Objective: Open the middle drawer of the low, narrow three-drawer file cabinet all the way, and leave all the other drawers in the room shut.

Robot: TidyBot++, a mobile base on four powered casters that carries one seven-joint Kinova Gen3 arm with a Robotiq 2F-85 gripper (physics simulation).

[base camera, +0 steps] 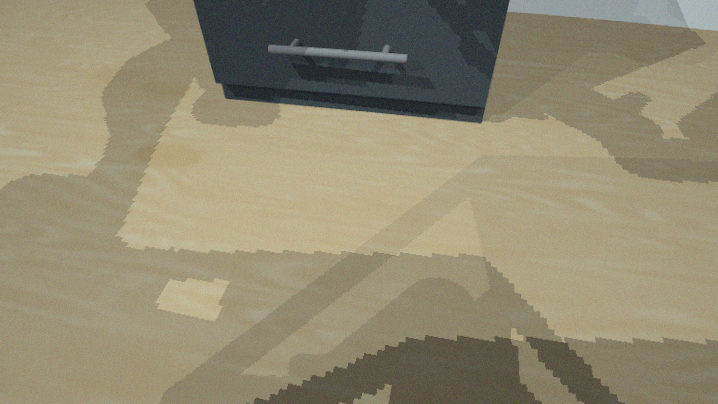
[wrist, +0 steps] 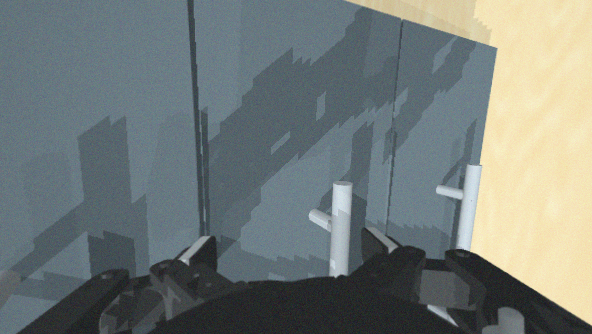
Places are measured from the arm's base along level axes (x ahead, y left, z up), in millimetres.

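Where they show: gripper, fingertip midpoint: (wrist: 289, 247).
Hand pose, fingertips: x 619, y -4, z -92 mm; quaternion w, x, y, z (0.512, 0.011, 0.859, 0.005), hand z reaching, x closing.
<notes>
After its pixels a point has its place.
The dark grey file cabinet (base camera: 351, 22) {x 648, y 34, z -249 mm} (wrist: 300, 75) {x 625, y -108, z -112 mm} shows in part in both views. In the wrist view it appears turned sideways, and its fronts look shut. The middle drawer (wrist: 280, 200) {x 638, y -29, z -98 mm} lies between two dark seams, with its pale bar handle (wrist: 341, 230) {x 607, y -11, z -122 mm} upright in the picture. The top drawer (wrist: 45, 100) {x 629, y -87, z 9 mm} is at the left. The bottom drawer (wrist: 435, 140) {x 632, y -64, z -265 mm} is at the right, with its own bar handle (wrist: 470, 205) {x 609, y -2, z -276 mm}. My gripper (wrist: 289, 247) {x 619, y -4, z -93 mm} is open and empty. The middle handle shows between its fingers, nearer the right one, its lower end hidden by the gripper body.
In the base camera view the bottom drawer's handle (base camera: 341, 53) {x 616, y 46, z -278 mm} shows low on the cabinet front, above a dark recessed base (base camera: 351, 103) {x 668, y 38, z -383 mm}. The light wood floor (base camera: 301, 175) {x 507, y 97, z -397 mm} (wrist: 540, 150) {x 597, y -46, z -397 mm} carries broad shadows. A pale wall (base camera: 602, 10) {x 1096, y -533, z -376 mm} stands at the back right.
</notes>
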